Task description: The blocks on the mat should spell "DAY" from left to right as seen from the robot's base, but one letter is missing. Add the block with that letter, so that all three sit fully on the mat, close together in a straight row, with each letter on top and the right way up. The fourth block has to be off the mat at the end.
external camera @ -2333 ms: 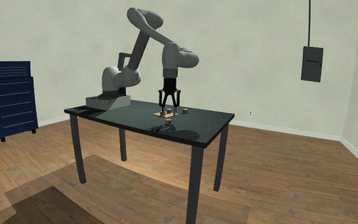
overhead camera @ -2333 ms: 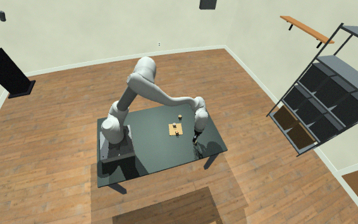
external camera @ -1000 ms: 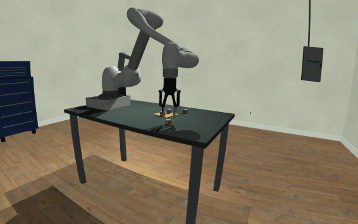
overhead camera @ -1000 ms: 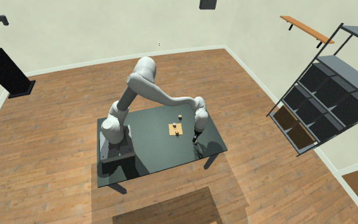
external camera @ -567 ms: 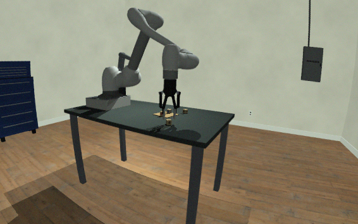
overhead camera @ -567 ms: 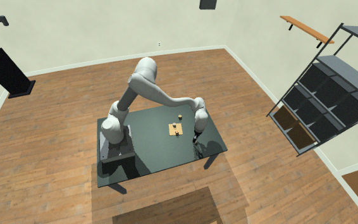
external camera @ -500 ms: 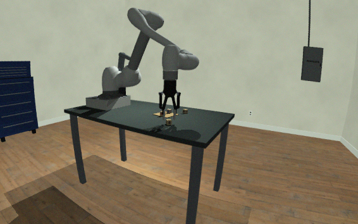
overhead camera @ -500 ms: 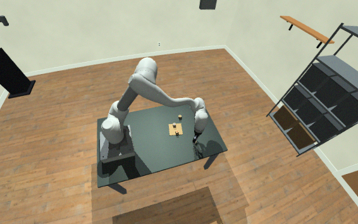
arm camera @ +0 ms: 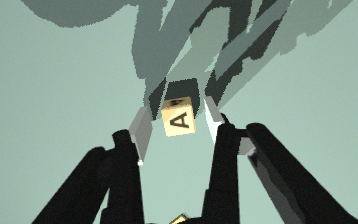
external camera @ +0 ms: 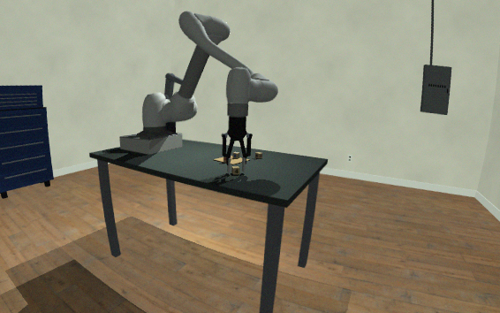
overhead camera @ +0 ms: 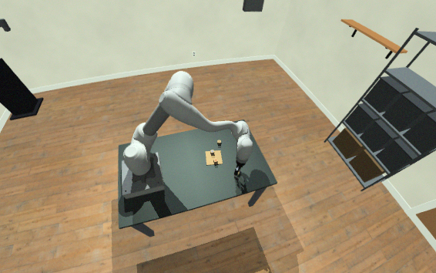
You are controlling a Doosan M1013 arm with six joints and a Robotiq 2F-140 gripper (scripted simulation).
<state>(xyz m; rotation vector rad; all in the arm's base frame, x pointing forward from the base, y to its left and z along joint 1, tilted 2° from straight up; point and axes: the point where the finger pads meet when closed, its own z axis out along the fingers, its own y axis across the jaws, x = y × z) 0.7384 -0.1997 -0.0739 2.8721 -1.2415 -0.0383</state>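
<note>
Now: hand 21 cm to the right of the tan mat, 15 cm past it and 4 cm above it. From my hand the other things lie so: blue D block 25 cm to the left, 15 cm behind, 2 cm below; then red Y block 16 cm to the left, 14 cm behind, 2 cm below.
</note>
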